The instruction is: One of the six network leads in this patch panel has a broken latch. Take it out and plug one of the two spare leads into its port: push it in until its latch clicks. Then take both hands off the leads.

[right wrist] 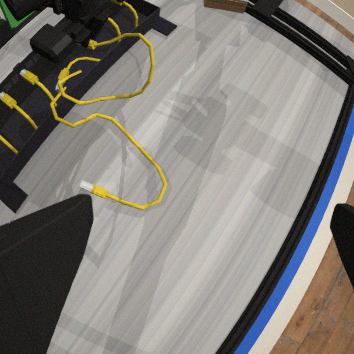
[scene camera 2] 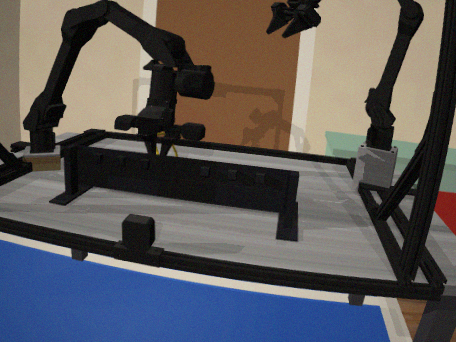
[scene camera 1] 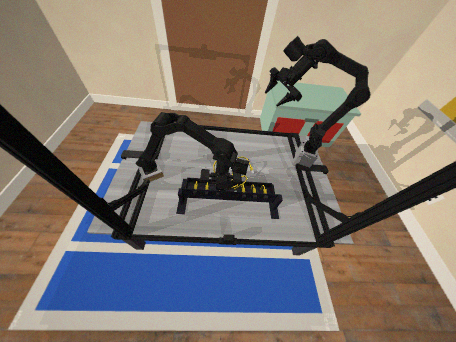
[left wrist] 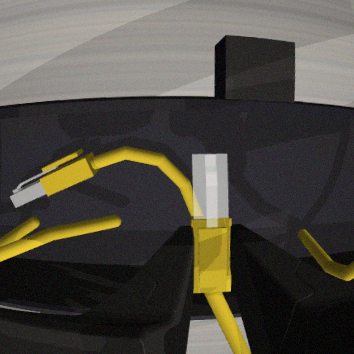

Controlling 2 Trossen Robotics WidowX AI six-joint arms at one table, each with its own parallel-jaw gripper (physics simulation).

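Places are measured from the left arm's base along level axes (x ahead, y left, z up), in millimetres.
Pixels of known places: left gripper, fingertip midpoint: [right wrist: 87,43] [left wrist: 209,236]; right gripper, fingertip midpoint: [right wrist: 219,212] [scene camera 2: 274,35] [scene camera 1: 270,99]; left arm's base at its link origin: [scene camera 2: 42,150] [scene camera 1: 149,168]; right arm's base at its link origin: [scene camera 2: 379,147] [scene camera 1: 309,149].
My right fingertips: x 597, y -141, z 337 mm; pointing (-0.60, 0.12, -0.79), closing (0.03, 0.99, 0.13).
Note:
Ahead of a thing's pixels: the offset from my right fingertips to its top centre. "*": to the spot under its first point. Level surfaces: height alone.
My left gripper [scene camera 2: 157,154] [left wrist: 209,236] is shut on a yellow lead {* 335 mm back, 139 mm right, 302 mm down} [left wrist: 212,260] [right wrist: 92,44] behind the patch panel {303 mm back, 194 mm right, 272 mm down} [scene camera 1: 230,196] [scene camera 2: 175,182] [right wrist: 165,25]. Its clear plug points at the panel and shows whole, outside any port. A loose lead {* 294 mm back, 185 mm right, 345 mm down} [left wrist: 67,175] [right wrist: 63,75] lies tilted in the panel's tray, beside the held one in the left wrist view. Another loose lead [right wrist: 100,192] lies on the table. Seated leads show at the left [scene camera 1: 196,186] and right [scene camera 1: 254,190] of the panel. My right gripper [scene camera 1: 273,98] [scene camera 2: 276,35] [right wrist: 219,212] is open, high above the table.
The left arm hides the middle of the panel in scene camera 1. Yellow cables loop behind the panel. A dark block {371 mm back, 184 mm right, 284 mm down} [left wrist: 255,70] sticks out beyond the panel's edge. A black frame [scene camera 2: 225,270] borders the table {381 mm down} [scene camera 2: 330,225]. A green cabinet [scene camera 1: 315,95] stands behind at the right.

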